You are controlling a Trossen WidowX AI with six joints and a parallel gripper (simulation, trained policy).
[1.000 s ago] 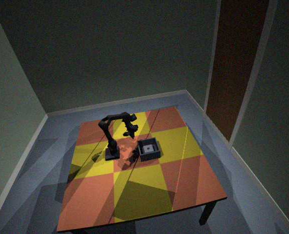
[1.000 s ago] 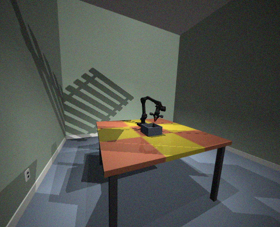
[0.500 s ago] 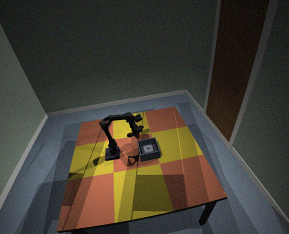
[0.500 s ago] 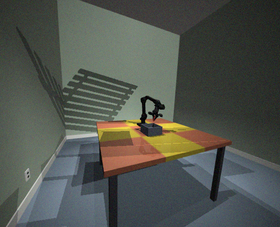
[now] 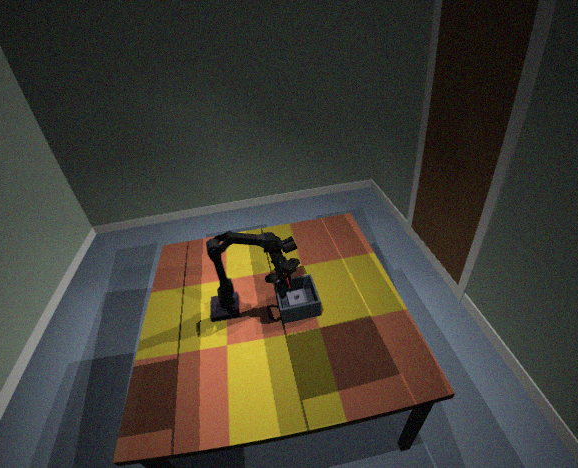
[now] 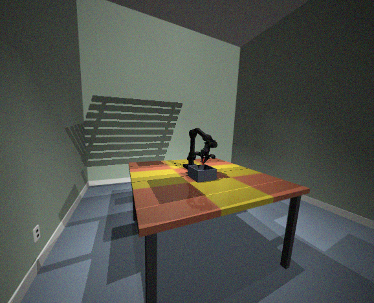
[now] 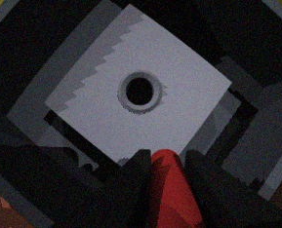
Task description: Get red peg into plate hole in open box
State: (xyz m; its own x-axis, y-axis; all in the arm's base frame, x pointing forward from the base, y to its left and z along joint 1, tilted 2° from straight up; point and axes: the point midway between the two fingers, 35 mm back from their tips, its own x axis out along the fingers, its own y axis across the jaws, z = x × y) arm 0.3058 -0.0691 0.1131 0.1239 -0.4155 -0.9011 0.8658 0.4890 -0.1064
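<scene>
Right now the red peg is 1 cm to the left of my gripper tip and 3 cm above it. From my gripper tip the other things lie so: plate 3 cm ahead, 3 cm to the right, 8 cm below; then grey box 3 cm ahead, 3 cm to the right, 10 cm below.
</scene>
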